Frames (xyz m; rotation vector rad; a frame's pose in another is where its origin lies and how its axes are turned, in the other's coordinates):
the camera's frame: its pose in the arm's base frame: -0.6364 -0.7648 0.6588 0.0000 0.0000 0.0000
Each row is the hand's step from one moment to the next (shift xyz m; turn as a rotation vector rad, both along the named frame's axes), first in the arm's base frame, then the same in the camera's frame.
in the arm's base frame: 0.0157 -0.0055 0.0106 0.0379 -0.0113 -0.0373
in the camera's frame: 0.0157 -0.0055 0.0106 0.0379 -0.0113 -0.0373
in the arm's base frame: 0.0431 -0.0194 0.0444 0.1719 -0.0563 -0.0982
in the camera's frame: 0.0431 -0.0194 0.0444 0.1719 -0.0563 -0.0982
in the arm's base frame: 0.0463 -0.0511 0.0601 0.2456 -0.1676 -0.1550
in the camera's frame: 0.0463 -0.0511 0.0601 0.2456 -0.1676 -0.1550
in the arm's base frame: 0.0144 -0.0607 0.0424 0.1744 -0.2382 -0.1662
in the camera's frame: 0.0144 -0.0607 0.0424 0.1744 -0.2382 -0.1662
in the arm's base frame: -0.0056 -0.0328 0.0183 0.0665 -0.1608 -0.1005
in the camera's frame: -0.0056 -0.0328 0.0183 0.0665 -0.1608 -0.1005
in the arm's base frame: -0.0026 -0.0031 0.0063 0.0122 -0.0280 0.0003
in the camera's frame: -0.0026 -0.0031 0.0063 0.0122 -0.0280 0.0003
